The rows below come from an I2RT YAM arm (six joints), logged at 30 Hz.
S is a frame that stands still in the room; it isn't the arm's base.
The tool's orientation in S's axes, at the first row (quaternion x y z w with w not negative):
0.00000, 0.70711, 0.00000, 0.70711
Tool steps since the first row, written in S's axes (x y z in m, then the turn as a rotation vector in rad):
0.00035, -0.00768, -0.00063, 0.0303, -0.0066, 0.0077
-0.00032, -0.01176, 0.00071, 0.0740, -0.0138, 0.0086
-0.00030, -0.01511, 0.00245, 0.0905, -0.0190, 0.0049
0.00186, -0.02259, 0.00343, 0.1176, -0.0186, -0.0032
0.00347, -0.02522, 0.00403, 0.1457, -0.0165, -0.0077
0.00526, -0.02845, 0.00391, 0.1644, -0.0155, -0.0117
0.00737, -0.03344, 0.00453, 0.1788, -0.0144, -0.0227
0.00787, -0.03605, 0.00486, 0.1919, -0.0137, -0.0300
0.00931, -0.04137, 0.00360, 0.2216, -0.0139, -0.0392
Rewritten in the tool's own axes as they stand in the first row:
0.00063, -0.00768, 0.00035, -0.0077, -0.0066, 0.0303
-0.00071, -0.01176, -0.00032, -0.0086, -0.0138, 0.0740
-0.00245, -0.01511, -0.00030, -0.0049, -0.0190, 0.0905
-0.00343, -0.02259, 0.00186, 0.0032, -0.0186, 0.1176
-0.00403, -0.02522, 0.00347, 0.0077, -0.0165, 0.1457
-0.00391, -0.02845, 0.00526, 0.0117, -0.0155, 0.1644
-0.00453, -0.03344, 0.00737, 0.0227, -0.0144, 0.1788
-0.00486, -0.03605, 0.00787, 0.0300, -0.0137, 0.1919
-0.00360, -0.04137, 0.00931, 0.0392, -0.0139, 0.2216

